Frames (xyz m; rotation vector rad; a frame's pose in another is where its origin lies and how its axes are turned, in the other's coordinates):
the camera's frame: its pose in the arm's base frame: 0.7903 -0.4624 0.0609 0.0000 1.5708 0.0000
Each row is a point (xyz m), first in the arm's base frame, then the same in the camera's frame.
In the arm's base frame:
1: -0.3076 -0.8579 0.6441
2: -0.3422 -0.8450 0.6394
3: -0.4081 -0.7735 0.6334
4: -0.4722 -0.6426 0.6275
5: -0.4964 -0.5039 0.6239
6: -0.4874 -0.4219 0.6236
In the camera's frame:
1: -0.5832 -0.3955 -1.0979
2: -0.5785 -0.3826 -1.1325
3: -0.5725 -0.3111 -1.1984
4: -0.5666 -0.1802 -1.2625
5: -0.5630 -0.0415 -1.2867
6: -0.5627 0.0405 -1.2777

